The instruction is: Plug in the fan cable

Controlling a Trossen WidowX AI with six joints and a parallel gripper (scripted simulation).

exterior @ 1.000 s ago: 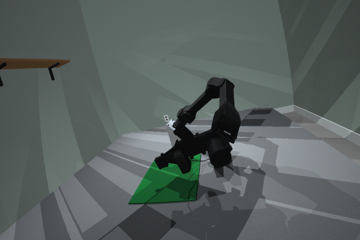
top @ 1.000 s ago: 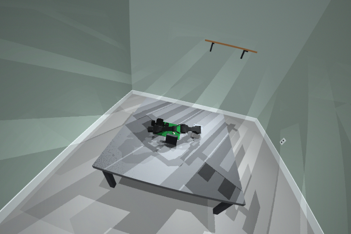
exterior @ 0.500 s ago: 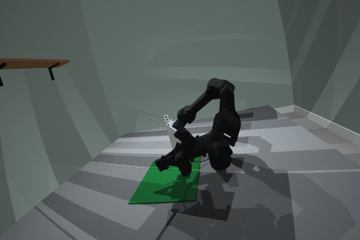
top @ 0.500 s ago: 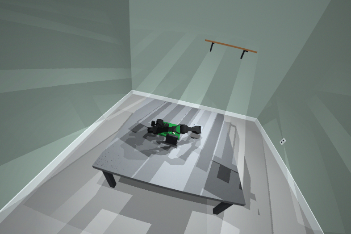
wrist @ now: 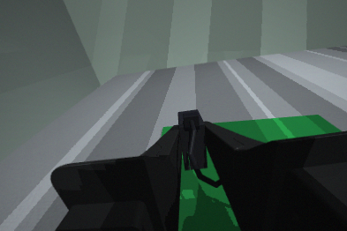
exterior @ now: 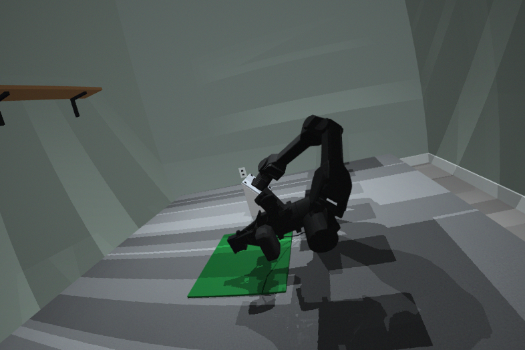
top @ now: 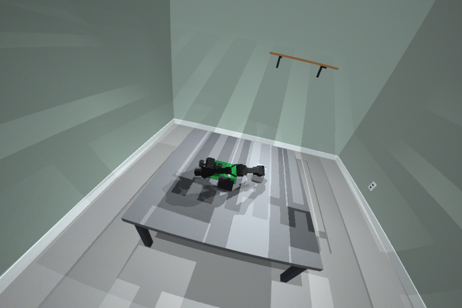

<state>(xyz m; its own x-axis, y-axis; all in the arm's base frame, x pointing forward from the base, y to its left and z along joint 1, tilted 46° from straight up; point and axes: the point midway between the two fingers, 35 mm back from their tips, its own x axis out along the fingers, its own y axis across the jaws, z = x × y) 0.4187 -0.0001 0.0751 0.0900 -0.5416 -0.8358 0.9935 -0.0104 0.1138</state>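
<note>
My gripper tip is 13 cm above the green board, 9 cm past it and 2 cm to the left of it. From my gripper tip the other things lie so: black fan: 16 cm to the left, 16 cm behind, 5 cm below; black plug: 1 cm below.
</note>
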